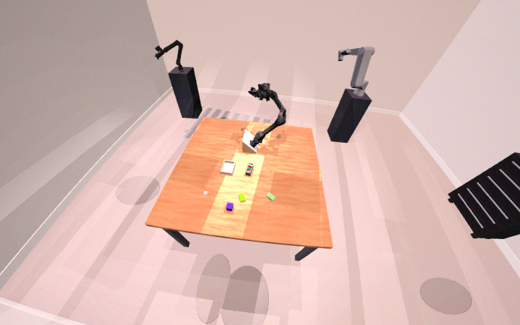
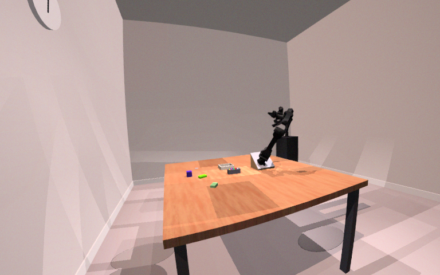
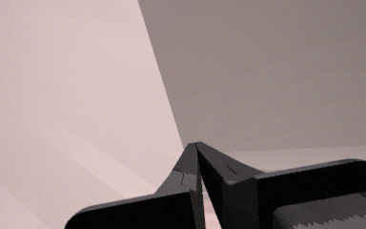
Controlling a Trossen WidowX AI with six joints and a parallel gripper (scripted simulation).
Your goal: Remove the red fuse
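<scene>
Right now the red fuse is 40 cm ahead of my gripper tip, 6 cm to the left of it and 49 cm below it. Round my gripper tip: white fuse 38 cm ahead, 6 cm to the left, 49 cm below; purple fuse 44 cm ahead, 5 cm to the left, 49 cm below; green fuse 42 cm ahead, 6 cm to the left, 49 cm below.
</scene>
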